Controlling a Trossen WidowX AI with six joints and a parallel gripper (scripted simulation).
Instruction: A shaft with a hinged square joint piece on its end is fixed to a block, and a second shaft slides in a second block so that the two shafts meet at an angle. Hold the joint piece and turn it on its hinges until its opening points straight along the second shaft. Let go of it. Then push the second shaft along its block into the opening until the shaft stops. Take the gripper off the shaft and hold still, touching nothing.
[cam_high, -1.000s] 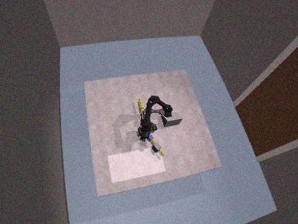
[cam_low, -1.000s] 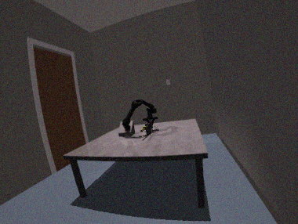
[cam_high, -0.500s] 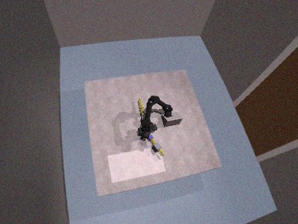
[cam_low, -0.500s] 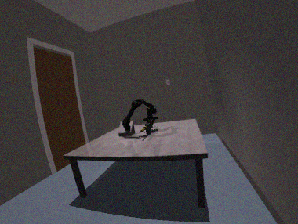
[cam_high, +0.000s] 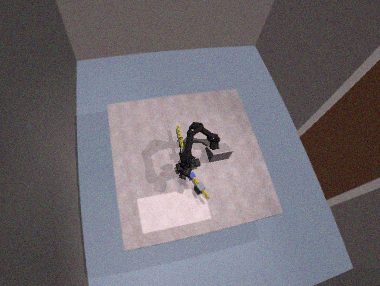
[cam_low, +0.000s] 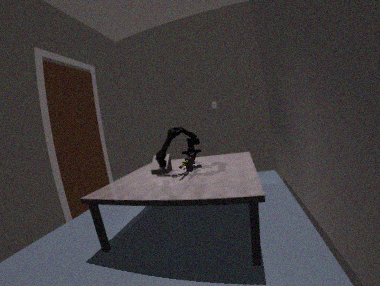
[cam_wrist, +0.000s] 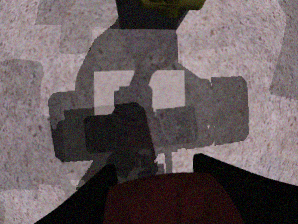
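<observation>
Right now the red joint piece is 4 cm above my gripper tip and 2 cm to the left of it.
</observation>
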